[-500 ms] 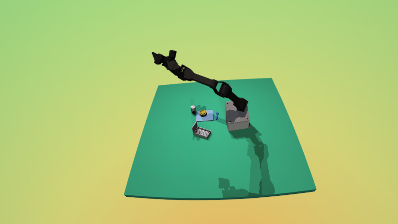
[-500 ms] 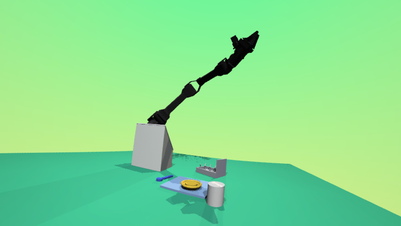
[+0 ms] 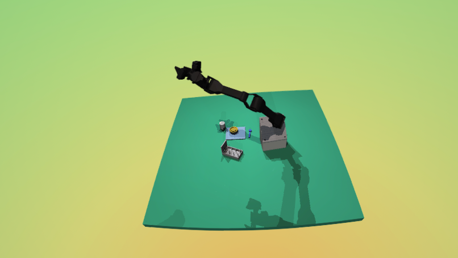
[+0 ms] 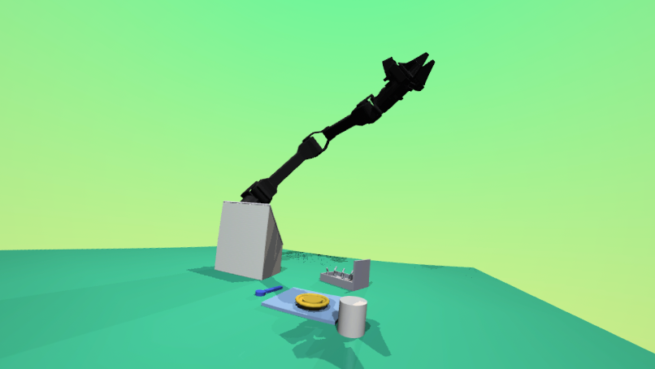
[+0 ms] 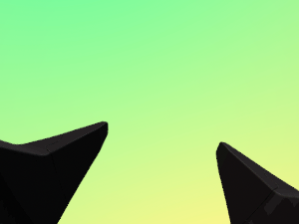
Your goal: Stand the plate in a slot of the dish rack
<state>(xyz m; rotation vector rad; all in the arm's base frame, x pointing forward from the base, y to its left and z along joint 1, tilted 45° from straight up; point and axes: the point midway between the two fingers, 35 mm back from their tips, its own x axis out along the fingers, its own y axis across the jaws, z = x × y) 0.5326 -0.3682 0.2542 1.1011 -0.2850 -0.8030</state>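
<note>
My gripper tip is now 26 cm past the yellow plate, 6 cm to the left of it and 62 cm above it. From my gripper tip the other things lie so: grey dish rack (23 cm behind, 16 cm to the left, 61 cm below); blue spoon (38 cm behind, 2 cm to the right, 63 cm below); white cup (18 cm behind, 12 cm to the right, 61 cm below).
</note>
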